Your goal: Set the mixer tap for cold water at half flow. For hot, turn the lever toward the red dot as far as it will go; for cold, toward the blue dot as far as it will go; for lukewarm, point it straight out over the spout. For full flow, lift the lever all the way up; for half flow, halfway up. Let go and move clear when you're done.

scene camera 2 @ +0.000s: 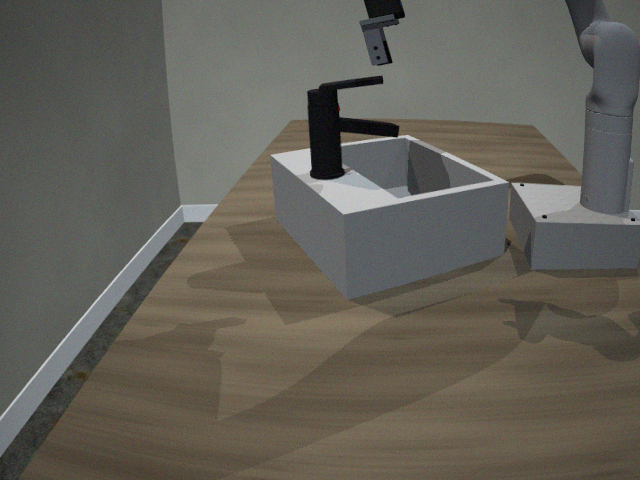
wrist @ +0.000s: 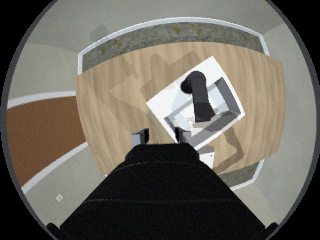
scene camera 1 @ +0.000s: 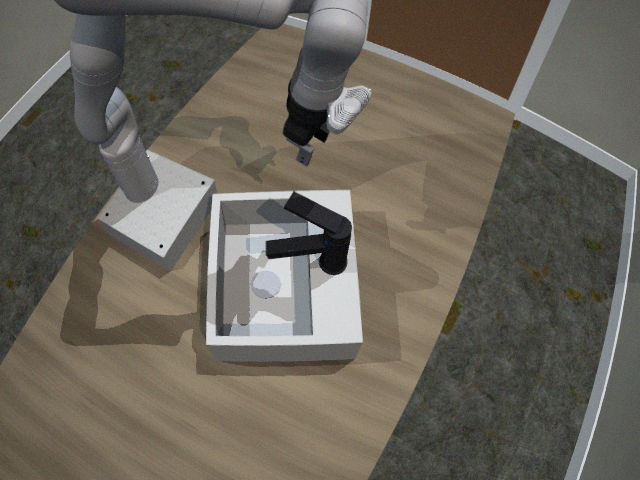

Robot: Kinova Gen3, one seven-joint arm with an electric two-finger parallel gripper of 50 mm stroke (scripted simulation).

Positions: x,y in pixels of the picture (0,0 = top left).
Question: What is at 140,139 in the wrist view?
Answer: My gripper.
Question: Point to a black mixer tap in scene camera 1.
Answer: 333,260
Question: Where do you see a white sink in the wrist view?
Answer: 222,96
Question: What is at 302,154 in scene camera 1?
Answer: My gripper.
